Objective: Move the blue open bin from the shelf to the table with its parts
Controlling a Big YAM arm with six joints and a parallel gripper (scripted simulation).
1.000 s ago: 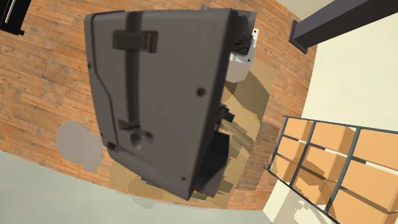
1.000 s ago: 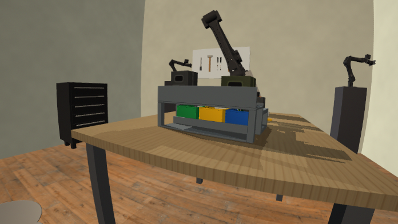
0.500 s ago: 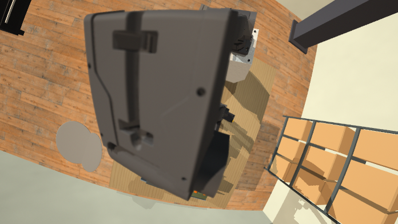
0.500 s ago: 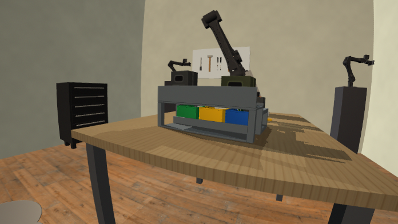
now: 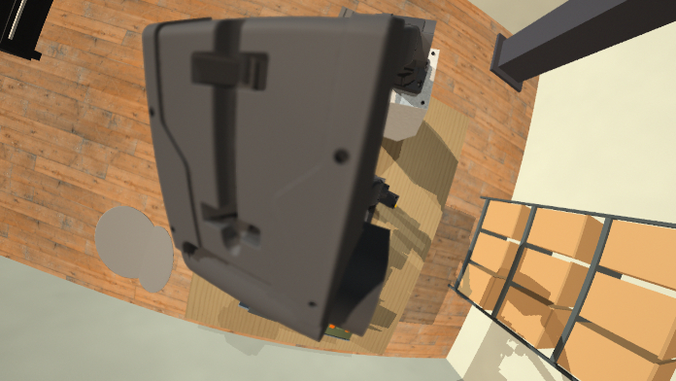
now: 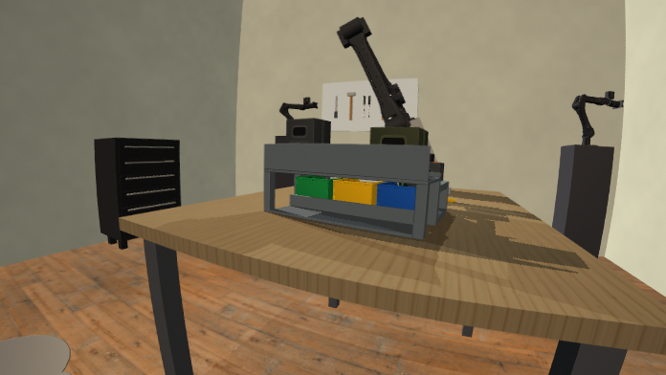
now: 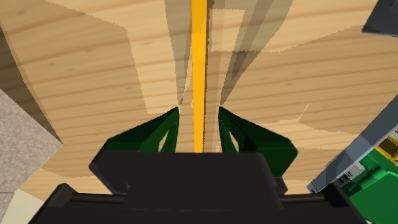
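Right now my hand is 10 mm above the yellow rod. Also, from my hand: grey case (170 mm ahead, 100 mm to the left, 50 mm above); then yellow bin (310 mm ahead, 40 mm to the right, 30 mm above); then blue open bin (320 mm ahead, 80 mm to the left, 30 mm above).
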